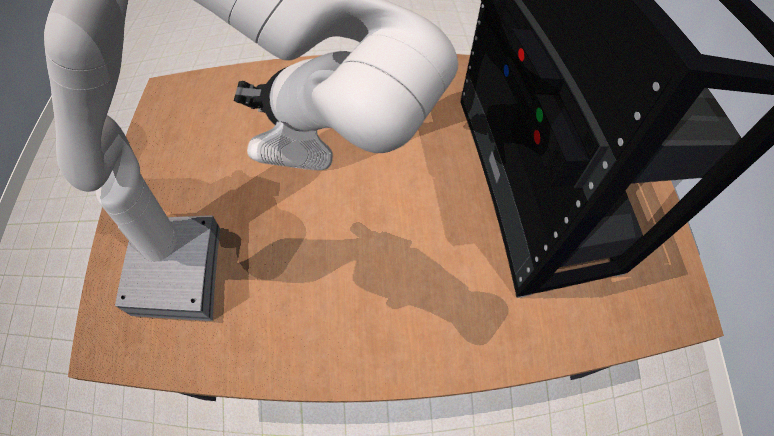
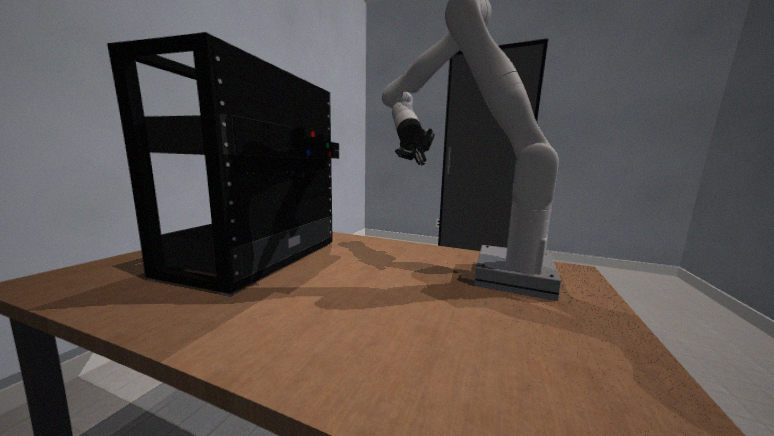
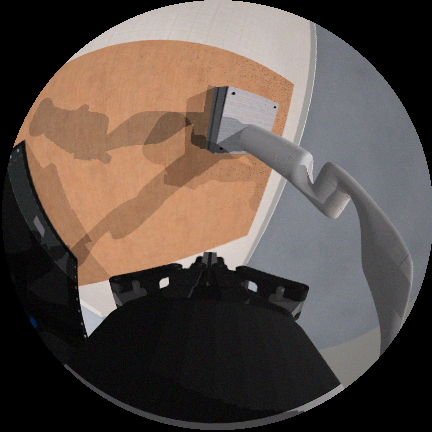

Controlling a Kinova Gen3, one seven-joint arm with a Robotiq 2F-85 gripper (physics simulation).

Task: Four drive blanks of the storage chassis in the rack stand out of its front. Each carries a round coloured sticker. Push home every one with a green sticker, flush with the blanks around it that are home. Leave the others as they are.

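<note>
The black rack holds the chassis with dark drive blanks. One green sticker shows on a blank that stands out. A red sticker is close by it. Another red sticker and a blue sticker mark the other blanks. The blanks' own edges are too dark to tell how far each stands out. My gripper is shut and empty, in the air well away from the rack front.
The wooden table carries the rack and the grey arm base. A dark door stands behind the arm. The rack's open frame and side posts bound the chassis.
</note>
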